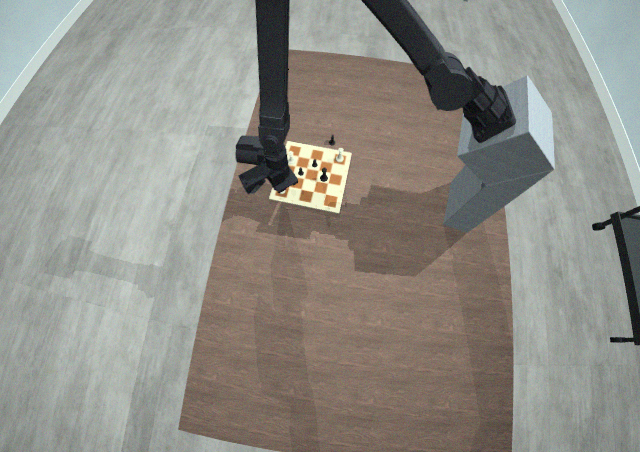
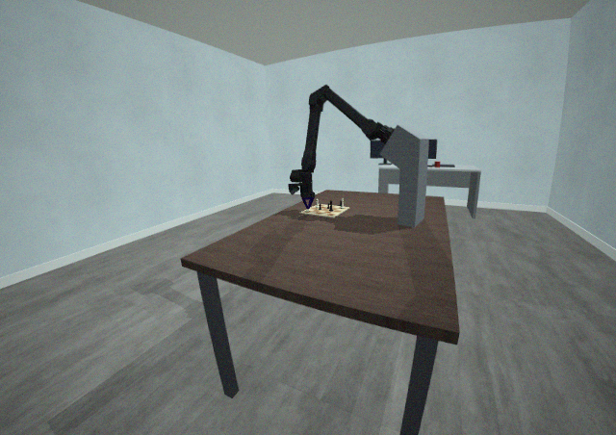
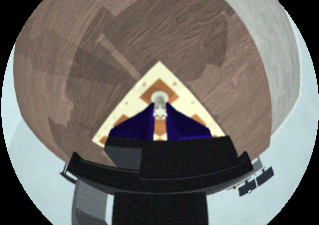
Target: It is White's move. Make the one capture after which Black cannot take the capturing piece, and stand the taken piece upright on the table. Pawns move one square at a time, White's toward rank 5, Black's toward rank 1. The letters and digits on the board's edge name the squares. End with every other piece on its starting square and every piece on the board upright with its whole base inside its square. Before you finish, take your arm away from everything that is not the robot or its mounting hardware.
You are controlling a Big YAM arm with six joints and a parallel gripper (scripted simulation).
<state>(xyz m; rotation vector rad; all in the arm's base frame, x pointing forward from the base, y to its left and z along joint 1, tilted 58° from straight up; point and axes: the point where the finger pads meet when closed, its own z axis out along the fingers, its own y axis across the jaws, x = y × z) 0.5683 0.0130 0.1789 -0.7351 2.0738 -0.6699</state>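
My hand is 90 mm past the chessboard, 50 mm to the left of it and 30 mm above it.
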